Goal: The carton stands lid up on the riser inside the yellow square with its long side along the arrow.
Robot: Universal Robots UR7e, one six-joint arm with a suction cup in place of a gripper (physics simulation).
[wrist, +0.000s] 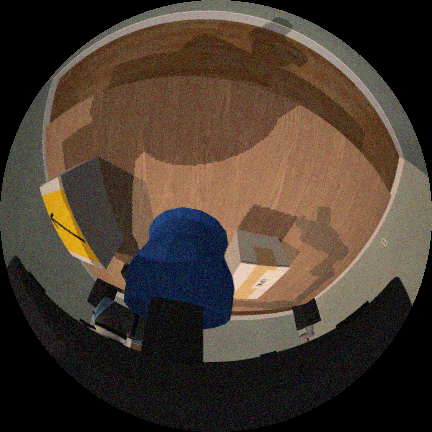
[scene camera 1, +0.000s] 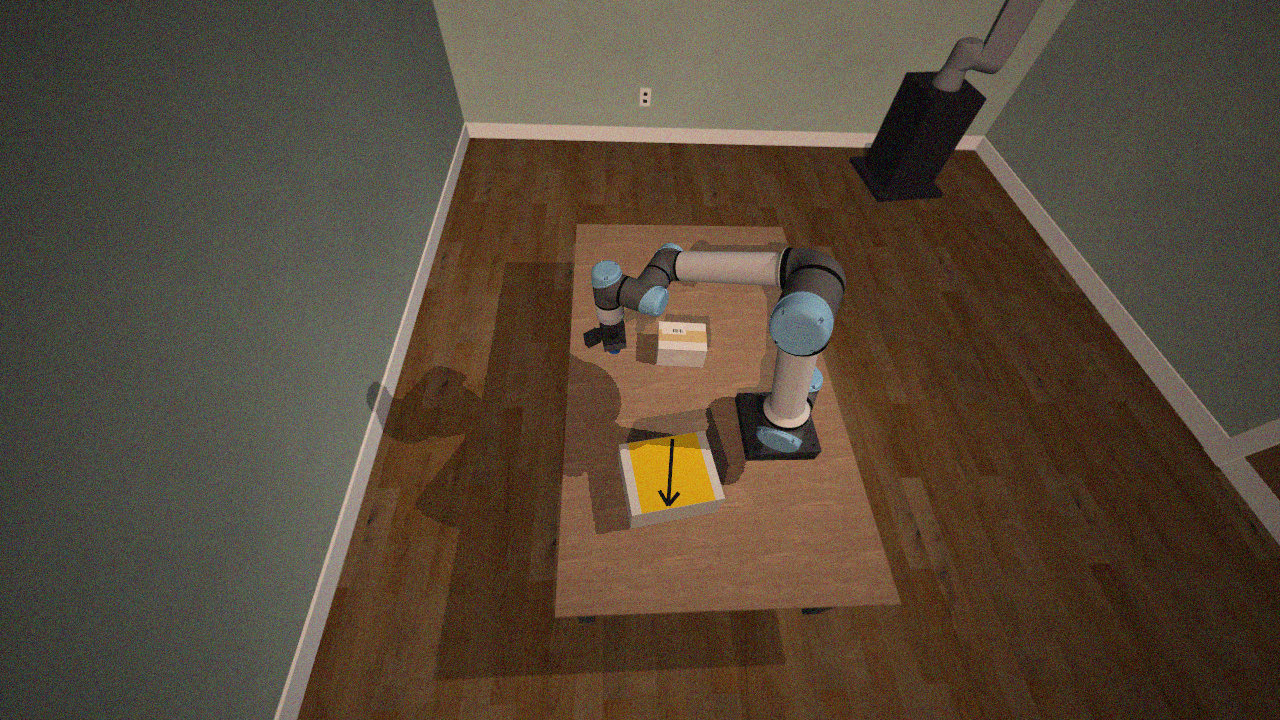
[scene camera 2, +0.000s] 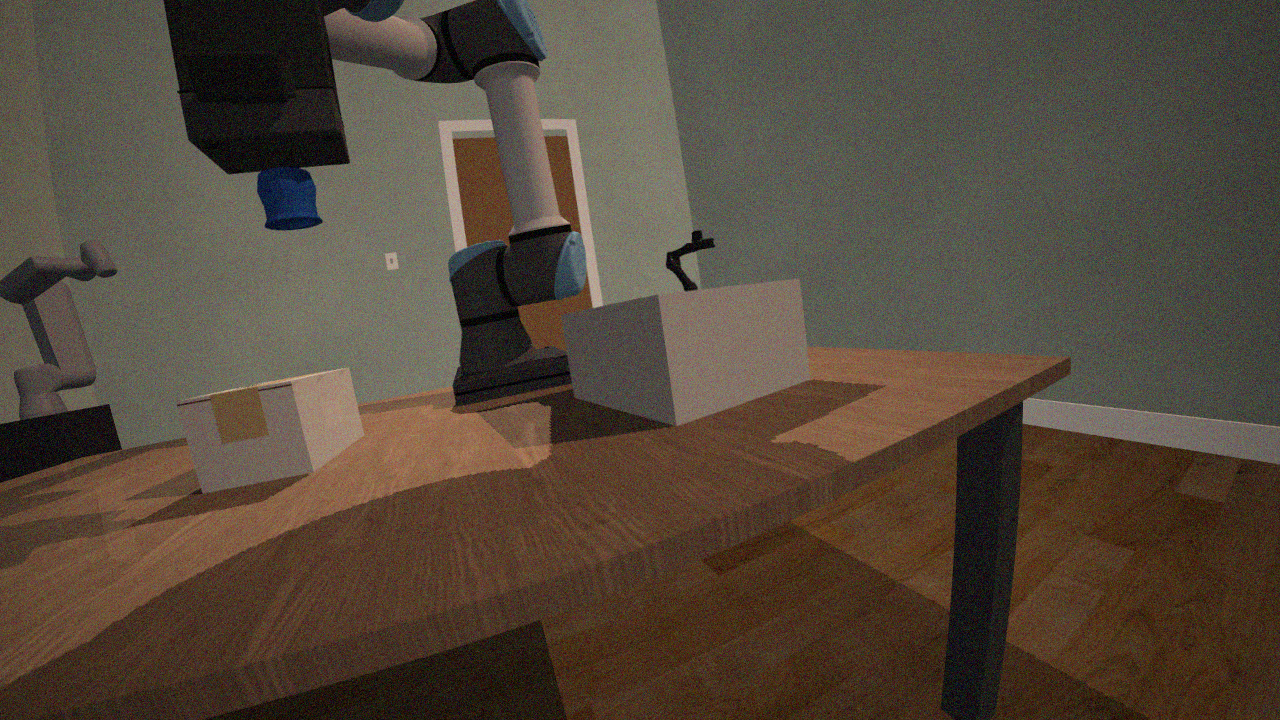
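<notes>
The white carton stands on the table, apart from the riser. Its taped face with a printed label is up. The grey-white riser bears the yellow square on its top. The black arrow points toward the near table end in scene camera 1. No carton is on the riser. My gripper, a blue suction cup, hangs above the table to the carton's left in scene camera 1. It is open and touches nothing.
My arm's black base stands on the wooden table, to the right of the riser in scene camera 1. A grey arm on a black pedestal stands away from the table.
</notes>
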